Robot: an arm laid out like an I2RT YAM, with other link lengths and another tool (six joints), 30 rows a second.
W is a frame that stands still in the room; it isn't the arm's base.
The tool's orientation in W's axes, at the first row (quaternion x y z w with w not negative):
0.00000, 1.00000, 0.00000, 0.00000
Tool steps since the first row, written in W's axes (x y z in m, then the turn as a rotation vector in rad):
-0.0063, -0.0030, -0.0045, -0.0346, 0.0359, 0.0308
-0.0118, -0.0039, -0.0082, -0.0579, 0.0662, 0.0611
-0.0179, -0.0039, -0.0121, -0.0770, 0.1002, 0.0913
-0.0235, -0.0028, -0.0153, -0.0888, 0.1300, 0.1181
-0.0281, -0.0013, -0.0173, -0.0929, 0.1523, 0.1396
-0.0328, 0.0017, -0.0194, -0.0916, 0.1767, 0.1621
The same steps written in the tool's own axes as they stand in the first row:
0.0063, -0.0030, 0.0045, 0.0346, 0.0359, -0.0308
0.0118, -0.0039, 0.0082, 0.0579, 0.0662, -0.0611
0.0179, -0.0039, 0.0121, 0.0770, 0.1002, -0.0913
0.0235, -0.0028, 0.0153, 0.0888, 0.1300, -0.1181
0.0281, -0.0013, 0.0173, 0.0929, 0.1523, -0.1396
0.0328, 0.0017, 0.0194, 0.0916, 0.1767, -0.1621

